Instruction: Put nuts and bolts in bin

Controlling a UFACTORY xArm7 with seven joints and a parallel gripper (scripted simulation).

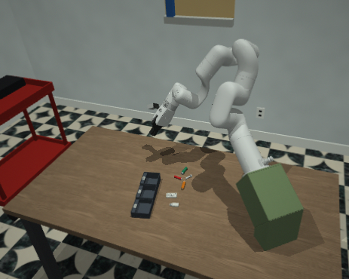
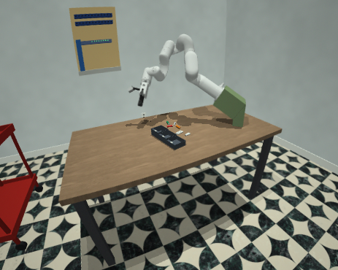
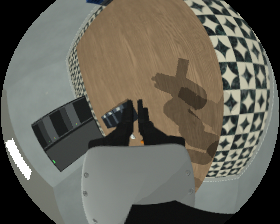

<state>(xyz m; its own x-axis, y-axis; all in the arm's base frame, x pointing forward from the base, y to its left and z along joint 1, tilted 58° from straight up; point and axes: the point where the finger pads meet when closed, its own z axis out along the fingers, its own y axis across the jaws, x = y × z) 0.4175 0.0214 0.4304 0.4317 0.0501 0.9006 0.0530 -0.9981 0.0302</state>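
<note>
Right now my hand is 30 cm to the right of the bin, 16 cm above it and 2 cm past it. Round my hand: red piece 17 cm below, 15 cm to the left, 15 cm behind; then grey bolt 21 cm behind, 17 cm below, 13 cm to the left; then green piece 17 cm below, 17 cm behind, 9 cm to the left.
</note>
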